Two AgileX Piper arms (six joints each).
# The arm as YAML. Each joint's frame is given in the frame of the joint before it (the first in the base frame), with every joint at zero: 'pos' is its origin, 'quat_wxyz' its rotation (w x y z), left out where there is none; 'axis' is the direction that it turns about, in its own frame. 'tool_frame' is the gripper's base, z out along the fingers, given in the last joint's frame.
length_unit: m
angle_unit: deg
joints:
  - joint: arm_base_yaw
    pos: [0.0, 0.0, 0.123]
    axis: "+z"
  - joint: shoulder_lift
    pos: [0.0, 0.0, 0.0]
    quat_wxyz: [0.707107, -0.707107, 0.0, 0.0]
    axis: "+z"
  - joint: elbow
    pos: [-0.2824, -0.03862, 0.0]
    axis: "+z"
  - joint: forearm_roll
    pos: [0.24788, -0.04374, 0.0]
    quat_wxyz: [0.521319, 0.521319, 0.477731, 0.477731]
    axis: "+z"
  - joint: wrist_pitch
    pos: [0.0, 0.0, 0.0]
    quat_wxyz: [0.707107, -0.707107, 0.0, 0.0]
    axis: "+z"
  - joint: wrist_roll
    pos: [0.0, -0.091, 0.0]
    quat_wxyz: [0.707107, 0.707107, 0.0, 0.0]
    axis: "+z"
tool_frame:
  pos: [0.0, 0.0, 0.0]
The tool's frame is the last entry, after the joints.
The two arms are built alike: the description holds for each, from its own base.
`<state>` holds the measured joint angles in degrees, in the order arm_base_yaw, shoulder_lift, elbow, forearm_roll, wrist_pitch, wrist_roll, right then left.
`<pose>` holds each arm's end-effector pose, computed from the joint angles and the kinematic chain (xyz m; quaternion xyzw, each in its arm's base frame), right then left.
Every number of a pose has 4 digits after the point. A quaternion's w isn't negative.
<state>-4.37 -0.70 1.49 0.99 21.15 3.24 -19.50 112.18 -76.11 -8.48 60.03 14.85</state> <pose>0.0525 -0.0034 0.1720 0.0579 0.8015 0.0014 0.5952 0.3422 -0.1335 0.1691 -0.2586 -0.9638 0.0632 0.0122</pose>
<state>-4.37 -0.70 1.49 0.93 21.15 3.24 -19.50 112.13 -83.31 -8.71 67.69 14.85</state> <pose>0.0525 -0.0035 0.1720 0.0577 0.8015 0.0010 0.5952 0.3524 -0.1383 0.1988 -0.2660 -0.9614 0.0693 0.0160</pose>
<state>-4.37 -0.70 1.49 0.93 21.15 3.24 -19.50 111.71 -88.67 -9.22 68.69 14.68</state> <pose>0.0525 -0.0035 0.1720 0.0577 0.8015 0.0010 0.5952 0.3641 -0.1434 0.2245 0.2669 0.9603 -0.0768 0.0252</pose>
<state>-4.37 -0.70 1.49 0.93 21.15 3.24 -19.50 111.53 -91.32 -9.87 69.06 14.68</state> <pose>0.0525 -0.0035 0.1720 0.0577 0.8015 0.0010 0.5952 0.3691 -0.1462 0.2376 0.2669 0.9590 -0.0838 0.0463</pose>
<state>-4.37 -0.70 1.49 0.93 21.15 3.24 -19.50 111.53 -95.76 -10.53 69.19 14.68</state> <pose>0.0525 -0.0035 0.1720 0.0577 0.8015 0.0010 0.5952 0.3776 -0.1502 0.2580 0.2676 0.9555 -0.0919 0.0833</pose>
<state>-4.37 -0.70 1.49 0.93 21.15 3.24 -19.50 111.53 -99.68 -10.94 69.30 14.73</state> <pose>0.0525 -0.0035 0.1720 0.0577 0.8015 0.0010 0.5952 0.3840 -0.1531 0.2766 0.2691 0.9511 -0.0975 0.1160</pose>
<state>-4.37 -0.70 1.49 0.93 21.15 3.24 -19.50 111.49 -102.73 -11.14 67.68 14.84</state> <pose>0.0525 -0.0035 0.1720 0.0577 0.8015 0.0010 0.5952 0.3906 -0.1556 0.2924 0.2690 0.9449 -0.1010 0.1565</pose>
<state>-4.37 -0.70 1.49 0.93 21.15 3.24 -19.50 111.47 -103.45 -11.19 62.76 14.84</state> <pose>0.0525 -0.0035 0.1720 0.0577 0.8015 0.0010 0.5952 0.3985 -0.1578 0.2989 0.2629 0.9372 -0.1025 0.2048</pose>
